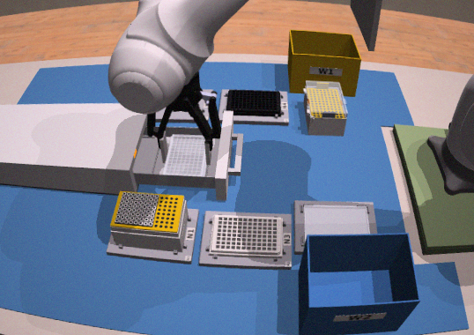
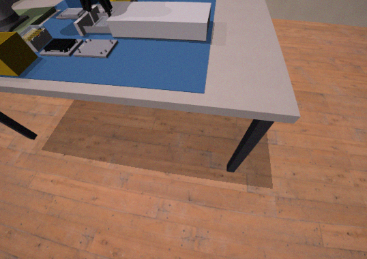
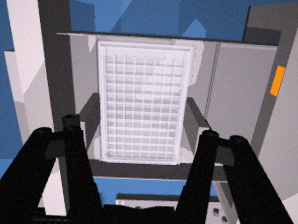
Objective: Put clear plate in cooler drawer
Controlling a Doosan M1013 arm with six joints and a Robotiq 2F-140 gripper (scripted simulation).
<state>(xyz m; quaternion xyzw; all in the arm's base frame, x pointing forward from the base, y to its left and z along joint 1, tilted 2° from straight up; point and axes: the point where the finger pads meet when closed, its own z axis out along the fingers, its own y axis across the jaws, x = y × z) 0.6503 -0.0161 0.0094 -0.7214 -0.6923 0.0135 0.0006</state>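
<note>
Right now the clear plate is 2 cm below my hand. From my hand the other things lie so: drawer 4 cm ahead, 2 cm below; then tube rack 4 cm ahead, 18 cm to the left, 1 cm above; then cooler CD 17 cm ahead, 1 cm to the right, 1 cm below.
</note>
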